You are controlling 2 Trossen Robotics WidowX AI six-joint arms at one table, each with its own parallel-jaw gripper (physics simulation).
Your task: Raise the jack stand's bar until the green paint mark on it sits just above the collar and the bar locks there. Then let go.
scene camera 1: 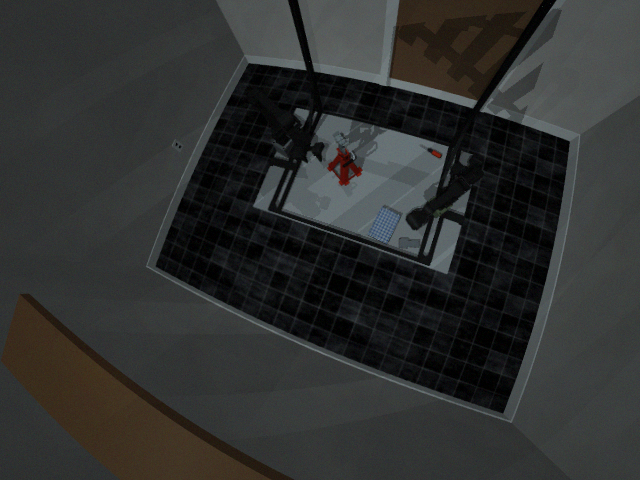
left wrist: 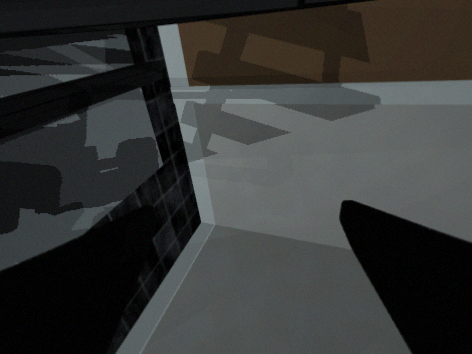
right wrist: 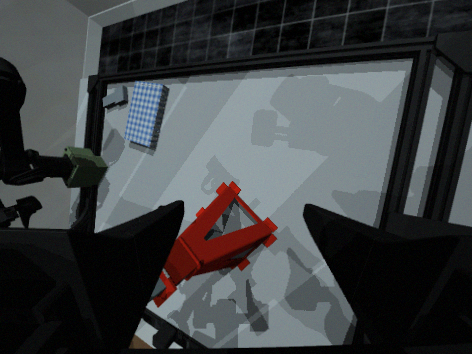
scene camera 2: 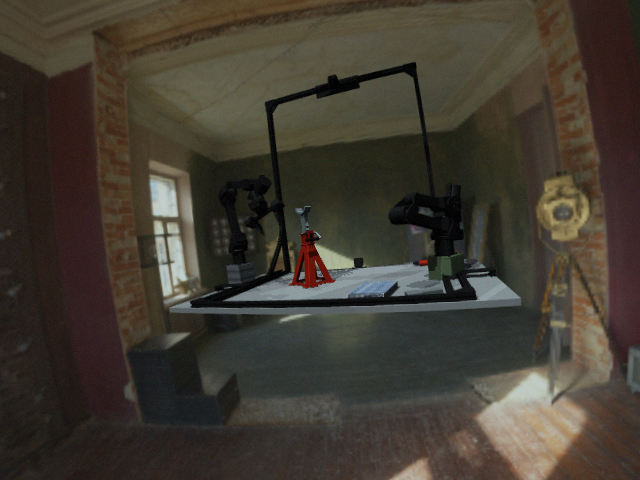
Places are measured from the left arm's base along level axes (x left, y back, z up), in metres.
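Where they show: left gripper, fingertip midpoint: (left wrist: 247,212) (scene camera 2: 457,224); right gripper, fingertip midpoint: (scene camera 1: 314,162) (right wrist: 245,208) (scene camera 2: 271,230); left arm's base, origin of the base link: (right wrist: 66,167) (scene camera 2: 445,255); right arm's base, origin of the base link: (scene camera 1: 282,140) (scene camera 2: 239,263).
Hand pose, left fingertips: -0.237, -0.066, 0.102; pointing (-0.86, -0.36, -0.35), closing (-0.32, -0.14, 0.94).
Each offset is from my left fingertips to the top centre of the thing, as dx, dy, dz. "*": to the spot under its first point.
The red jack stand (scene camera 1: 344,175) (scene camera 2: 310,264) (right wrist: 220,245) stands upright on the table, left of the middle in both scene views. Its grey bar {+0.514, -0.446, +0.156} (scene camera 1: 340,138) (scene camera 2: 304,221) with a forked top rises out of the collar. The green paint mark cannot be made out. A small lever {* +0.486, -0.399, +0.024} (scene camera 2: 316,235) sits at the collar. My right gripper (scene camera 1: 321,151) (scene camera 2: 259,226) (right wrist: 245,208) is open and empty, left of the bar and apart from it. In the right wrist view the stand shows below and between its fingers, its top partly hidden. My left gripper (left wrist: 247,212) is open and empty, far from the stand.
A blue checked box {+0.544, -0.028, -0.163} (scene camera 1: 385,224) (scene camera 2: 373,289) (right wrist: 146,114) and a grey block {+0.495, +0.137, -0.172} (scene camera 1: 409,242) (right wrist: 116,97) lie toward the table's front right. An orange-handled screwdriver {+0.030, -0.222, -0.162} (scene camera 1: 435,152) lies at the back right. A black frame (scene camera 1: 351,235) (scene camera 2: 273,149) borders the table and arches over it.
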